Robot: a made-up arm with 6 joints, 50 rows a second.
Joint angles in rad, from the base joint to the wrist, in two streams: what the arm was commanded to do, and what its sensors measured. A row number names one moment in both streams.
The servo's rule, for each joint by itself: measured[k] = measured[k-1] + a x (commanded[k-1-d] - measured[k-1]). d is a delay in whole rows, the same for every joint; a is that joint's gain. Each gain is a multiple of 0.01, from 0.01 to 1. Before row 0 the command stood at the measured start. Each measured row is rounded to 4 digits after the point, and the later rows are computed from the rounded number. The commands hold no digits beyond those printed.
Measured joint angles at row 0: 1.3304 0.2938 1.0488 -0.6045 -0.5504 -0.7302
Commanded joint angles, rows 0 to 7: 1.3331 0.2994 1.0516 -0.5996 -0.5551 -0.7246; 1.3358 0.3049 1.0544 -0.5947 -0.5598 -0.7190; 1.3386 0.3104 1.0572 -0.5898 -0.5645 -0.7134; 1.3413 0.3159 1.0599 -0.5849 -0.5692 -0.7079; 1.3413 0.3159 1.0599 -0.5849 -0.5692 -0.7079; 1.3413 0.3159 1.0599 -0.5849 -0.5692 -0.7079; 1.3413 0.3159 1.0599 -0.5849 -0.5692 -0.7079; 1.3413 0.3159 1.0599 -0.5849 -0.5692 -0.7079
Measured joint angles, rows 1 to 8: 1.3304 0.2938 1.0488 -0.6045 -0.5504 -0.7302; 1.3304 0.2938 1.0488 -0.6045 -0.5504 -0.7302; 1.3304 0.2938 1.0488 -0.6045 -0.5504 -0.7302; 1.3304 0.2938 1.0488 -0.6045 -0.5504 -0.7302; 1.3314 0.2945 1.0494 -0.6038 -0.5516 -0.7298; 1.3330 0.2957 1.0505 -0.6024 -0.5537 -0.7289; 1.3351 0.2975 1.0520 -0.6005 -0.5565 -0.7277; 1.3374 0.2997 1.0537 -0.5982 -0.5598 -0.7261
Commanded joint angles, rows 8 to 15: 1.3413 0.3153 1.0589 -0.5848 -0.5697 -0.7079; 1.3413 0.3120 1.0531 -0.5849 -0.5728 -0.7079; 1.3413 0.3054 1.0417 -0.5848 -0.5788 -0.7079; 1.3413 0.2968 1.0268 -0.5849 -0.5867 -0.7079; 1.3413 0.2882 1.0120 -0.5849 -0.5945 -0.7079; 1.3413 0.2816 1.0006 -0.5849 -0.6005 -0.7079; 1.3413 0.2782 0.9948 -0.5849 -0.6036 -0.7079; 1.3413 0.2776 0.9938 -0.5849 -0.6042 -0.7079
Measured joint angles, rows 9 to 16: 1.3388 0.3016 1.0551 -0.5962 -0.5622 -0.7246; 1.3397 0.3033 1.0562 -0.5945 -0.5640 -0.7233; 1.3403 0.3048 1.0570 -0.5931 -0.5654 -0.7221; 1.3407 0.3061 1.0576 -0.5919 -0.5664 -0.7210; 1.3409 0.3072 1.0579 -0.5908 -0.5673 -0.7200; 1.3410 0.3078 1.0568 -0.5899 -0.5687 -0.7190; 1.3411 0.3075 1.0535 -0.5891 -0.5713 -0.7181; 1.3412 0.3062 1.0476 -0.5885 -0.5753 -0.7173
